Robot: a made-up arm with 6 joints. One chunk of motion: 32 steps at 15 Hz.
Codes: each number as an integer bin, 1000 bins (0 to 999) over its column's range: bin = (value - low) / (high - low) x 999, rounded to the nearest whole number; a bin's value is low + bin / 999 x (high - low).
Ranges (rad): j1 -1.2..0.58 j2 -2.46..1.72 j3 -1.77..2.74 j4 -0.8..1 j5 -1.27..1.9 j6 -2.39..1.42
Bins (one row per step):
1: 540 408 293 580 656 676
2: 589 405 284 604 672 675
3: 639 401 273 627 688 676
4: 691 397 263 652 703 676
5: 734 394 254 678 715 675
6: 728 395 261 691 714 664
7: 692 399 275 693 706 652
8: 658 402 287 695 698 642
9: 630 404 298 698 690 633
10: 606 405 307 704 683 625
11: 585 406 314 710 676 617
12: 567 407 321 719 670 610
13: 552 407 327 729 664 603
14: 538 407 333 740 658 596
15: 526 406 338 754 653 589
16: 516 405 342 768 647 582
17: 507 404 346 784 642 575
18: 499 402 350 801 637 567
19: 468 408 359 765 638 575
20: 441 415 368 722 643 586
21: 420 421 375 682 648 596
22: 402 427 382 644 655 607
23: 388 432 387 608 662 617
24: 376 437 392 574 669 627
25: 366 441 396 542 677 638
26: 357 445 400 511 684 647
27: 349 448 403 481 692 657
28: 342 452 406 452 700 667
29: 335 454 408 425 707 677
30: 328 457 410 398 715 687
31: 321 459 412 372 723 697
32: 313 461 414 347 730 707
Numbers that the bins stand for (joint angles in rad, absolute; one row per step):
1: -0.2378 -0.7529 -0.4472 0.2450 0.8116 0.1881
2: -0.1505 -0.7654 -0.4879 0.2883 0.8624 0.1843
3: -0.0614 -0.7821 -0.5375 0.3297 0.9131 0.1881
4: 0.0312 -0.7989 -0.5827 0.3748 0.9607 0.1881
5: 0.1078 -0.8114 -0.6233 0.4216 0.9988 0.1843
6: 0.0971 -0.8072 -0.5917 0.4450 0.9956 0.1424
7: 0.0330 -0.7905 -0.5285 0.4486 0.9703 0.0966
8: -0.0276 -0.7780 -0.4743 0.4523 0.9449 0.0585
9: -0.0775 -0.7696 -0.4247 0.4577 0.9195 0.0241
10: -0.1202 -0.7654 -0.3840 0.4685 0.8973 -0.0064
11: -0.1577 -0.7612 -0.3524 0.4793 0.8751 -0.0369
12: -0.1897 -0.7570 -0.3208 0.4955 0.8560 -0.0636
13: -0.2165 -0.7570 -0.2938 0.5135 0.8370 -0.0903
14: -0.2414 -0.7570 -0.2667 0.5333 0.8179 -0.1170
15: -0.2628 -0.7612 -0.2441 0.5586 0.8021 -0.1437
16: -0.2806 -0.7654 -0.2260 0.5838 0.7830 -0.1704
17: -0.2966 -0.7696 -0.2080 0.6126 0.7672 -0.1971
18: -0.3109 -0.7780 -0.1899 0.6432 0.7513 -0.2276
19: -0.3661 -0.7529 -0.1493 0.5784 0.7545 -0.1971
20: -0.4142 -0.7236 -0.1087 0.5009 0.7704 -0.1551
21: -0.4517 -0.6985 -0.0771 0.4288 0.7862 -0.1170
22: -0.4837 -0.6734 -0.0455 0.3604 0.8084 -0.0750
23: -0.5087 -0.6524 -0.0229 0.2955 0.8306 -0.0369
24: -0.5301 -0.6315 -0.0003 0.2342 0.8529 0.0013
25: -0.5479 -0.6148 0.0177 0.1766 0.8782 0.0432
26: -0.5639 -0.5980 0.0358 0.1207 0.9005 0.0775
27: -0.5782 -0.5855 0.0493 0.0667 0.9258 0.1157
28: -0.5906 -0.5687 0.0629 0.0144 0.9512 0.1538
29: -0.6031 -0.5604 0.0719 -0.0342 0.9734 0.1920
30: -0.6156 -0.5478 0.0810 -0.0829 0.9988 0.2301
31: -0.6280 -0.5395 0.0900 -0.1297 1.0242 0.2682
32: -0.6423 -0.5311 0.0990 -0.1748 1.0464 0.3064

